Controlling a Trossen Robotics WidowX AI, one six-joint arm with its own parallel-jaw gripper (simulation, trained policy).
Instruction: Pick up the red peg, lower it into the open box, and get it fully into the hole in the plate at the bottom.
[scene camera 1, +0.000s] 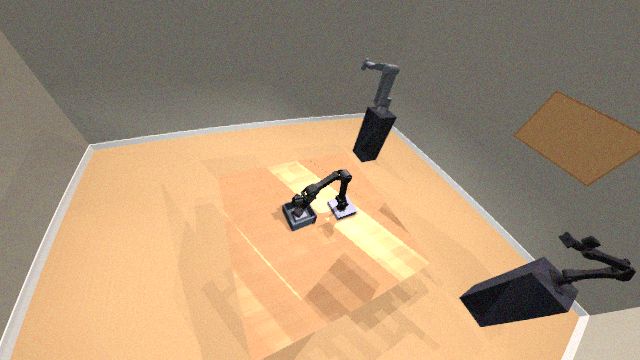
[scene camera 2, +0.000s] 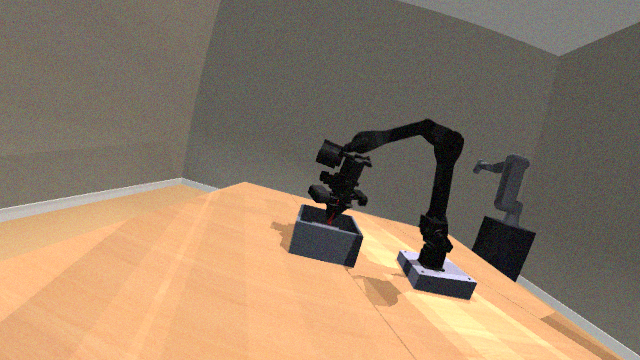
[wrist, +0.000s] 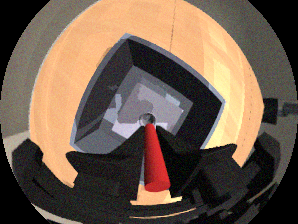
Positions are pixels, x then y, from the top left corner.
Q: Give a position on a red peg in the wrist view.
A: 156, 178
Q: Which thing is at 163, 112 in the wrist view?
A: A grey holed plate.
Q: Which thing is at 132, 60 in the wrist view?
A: A dark box.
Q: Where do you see a dark box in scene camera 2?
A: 341, 246
